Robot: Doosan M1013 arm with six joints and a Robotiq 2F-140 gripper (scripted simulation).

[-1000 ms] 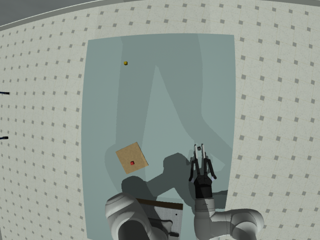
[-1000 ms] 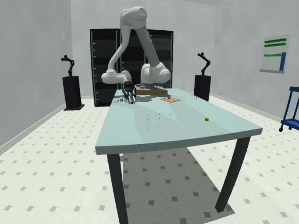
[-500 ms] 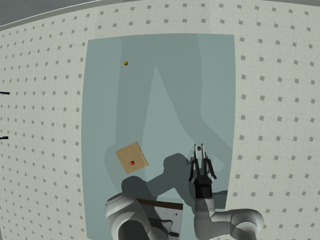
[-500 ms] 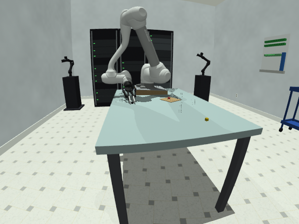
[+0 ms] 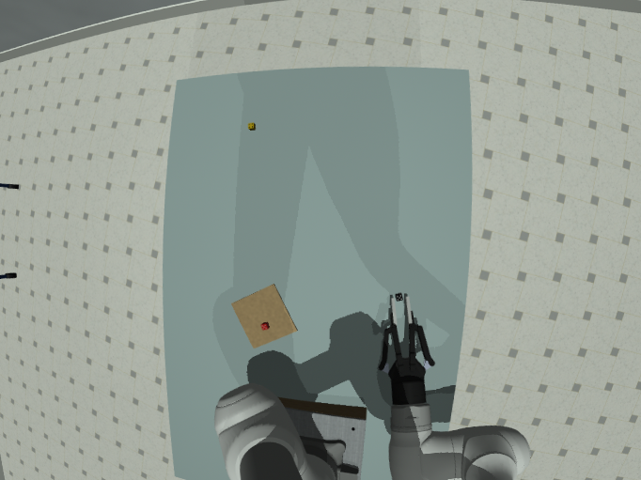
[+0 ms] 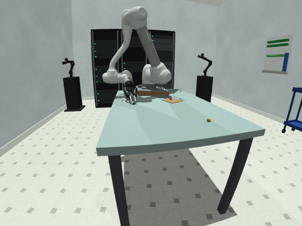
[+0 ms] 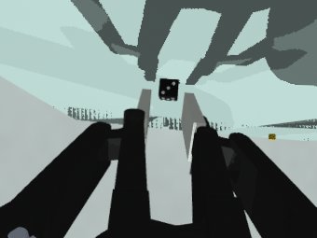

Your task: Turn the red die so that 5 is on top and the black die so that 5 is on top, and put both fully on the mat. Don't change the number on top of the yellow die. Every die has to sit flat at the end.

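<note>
Now: hand 30 mm short of the black die and 30 mm above it. The rest, counted from my hand: tan mat (50 mm behind, 360 mm to the left, 40 mm below); then yellow die (470 mm ahead, 410 mm to the left, 30 mm below); then red die (70 mm behind, 350 mm to the left, 30 mm below).
</note>
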